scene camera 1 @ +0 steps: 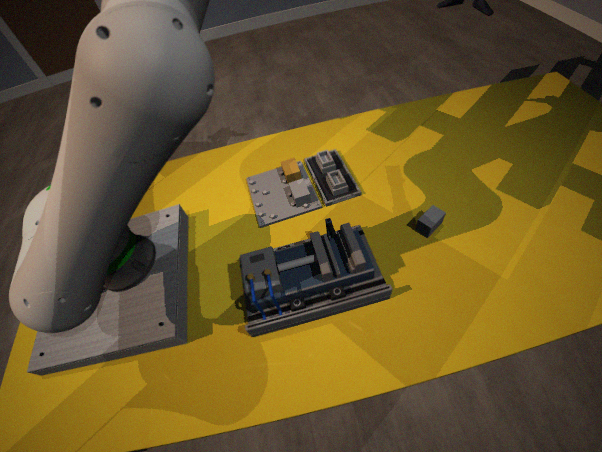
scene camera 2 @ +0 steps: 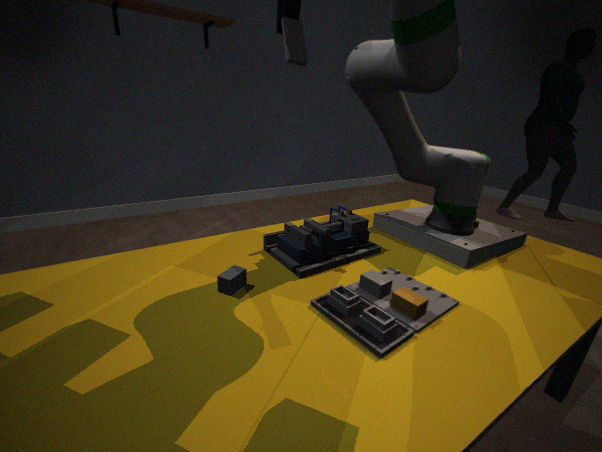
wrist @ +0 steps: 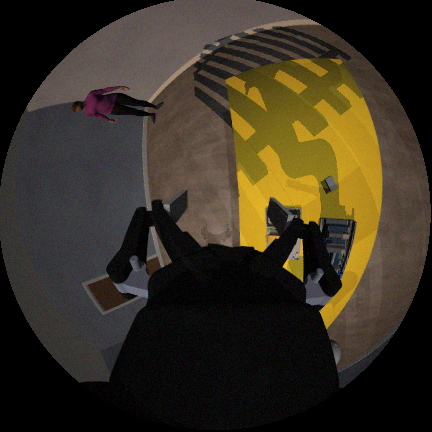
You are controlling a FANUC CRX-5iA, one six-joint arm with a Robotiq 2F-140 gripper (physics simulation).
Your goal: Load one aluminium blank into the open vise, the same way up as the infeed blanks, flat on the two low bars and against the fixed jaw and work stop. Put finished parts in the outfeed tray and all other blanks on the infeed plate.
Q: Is my gripper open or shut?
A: Open.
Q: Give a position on a brass blank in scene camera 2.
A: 404, 300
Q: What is my gripper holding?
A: Nothing.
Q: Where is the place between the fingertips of my gripper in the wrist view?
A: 227, 201
